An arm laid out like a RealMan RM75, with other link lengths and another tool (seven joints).
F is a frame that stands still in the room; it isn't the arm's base.
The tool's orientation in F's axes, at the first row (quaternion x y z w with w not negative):
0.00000 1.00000 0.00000 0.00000
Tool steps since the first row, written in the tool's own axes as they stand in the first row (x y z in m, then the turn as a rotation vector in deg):
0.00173 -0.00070 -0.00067 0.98 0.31 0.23
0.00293 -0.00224 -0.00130 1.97 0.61 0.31
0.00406 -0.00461 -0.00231 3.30 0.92 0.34
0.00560 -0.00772 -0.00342 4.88 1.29 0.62
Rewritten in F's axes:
-0.00173 -0.00070 0.00067 -0.98 0.31 -0.23
-0.00293 -0.00224 0.00130 -1.97 0.61 -0.31
-0.00406 -0.00461 0.00231 -3.30 0.92 -0.34
-0.00560 -0.00772 0.00342 -4.88 1.29 -0.62

